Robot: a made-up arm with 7 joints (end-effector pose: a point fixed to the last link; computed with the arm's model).
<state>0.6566 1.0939 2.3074 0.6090 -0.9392 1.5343 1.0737</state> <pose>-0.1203 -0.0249 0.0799 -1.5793 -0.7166 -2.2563</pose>
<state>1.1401 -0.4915 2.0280 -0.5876 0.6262 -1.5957 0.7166</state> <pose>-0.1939 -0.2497 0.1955 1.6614 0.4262 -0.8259</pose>
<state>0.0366 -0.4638 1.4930 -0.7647 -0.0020 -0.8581 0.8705</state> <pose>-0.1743 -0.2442 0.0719 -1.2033 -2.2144 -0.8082</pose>
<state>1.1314 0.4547 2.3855 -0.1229 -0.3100 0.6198 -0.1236</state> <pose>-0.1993 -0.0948 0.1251 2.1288 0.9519 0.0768</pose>
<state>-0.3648 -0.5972 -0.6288 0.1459 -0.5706 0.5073 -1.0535</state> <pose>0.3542 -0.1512 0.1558 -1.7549 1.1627 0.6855</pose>
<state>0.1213 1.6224 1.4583 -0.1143 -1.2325 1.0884 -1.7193</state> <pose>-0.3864 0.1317 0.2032 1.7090 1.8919 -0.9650</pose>
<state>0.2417 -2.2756 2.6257 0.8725 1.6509 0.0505 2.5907</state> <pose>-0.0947 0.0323 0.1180 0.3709 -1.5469 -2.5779</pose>
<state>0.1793 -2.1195 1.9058 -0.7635 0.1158 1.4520 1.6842</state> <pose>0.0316 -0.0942 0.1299 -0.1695 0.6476 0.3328</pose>
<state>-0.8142 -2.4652 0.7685 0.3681 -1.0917 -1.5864 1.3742</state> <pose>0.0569 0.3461 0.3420 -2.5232 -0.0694 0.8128</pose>
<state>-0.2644 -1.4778 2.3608 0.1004 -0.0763 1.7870 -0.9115</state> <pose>-0.0719 -0.0844 0.1458 0.0615 -2.4510 -0.3800</pose>
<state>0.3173 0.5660 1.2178 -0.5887 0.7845 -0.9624 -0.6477</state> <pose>-0.2793 -0.1810 0.1449 2.3344 0.2570 -1.7710</pose>
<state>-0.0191 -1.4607 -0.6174 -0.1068 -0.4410 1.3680 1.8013</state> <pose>0.3281 0.2503 0.1506 0.0314 0.1178 2.6346</pose>
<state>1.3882 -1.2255 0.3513 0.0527 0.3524 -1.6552 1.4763</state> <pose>0.2218 -0.3444 0.3206 0.3358 -2.8745 0.9423</pose>
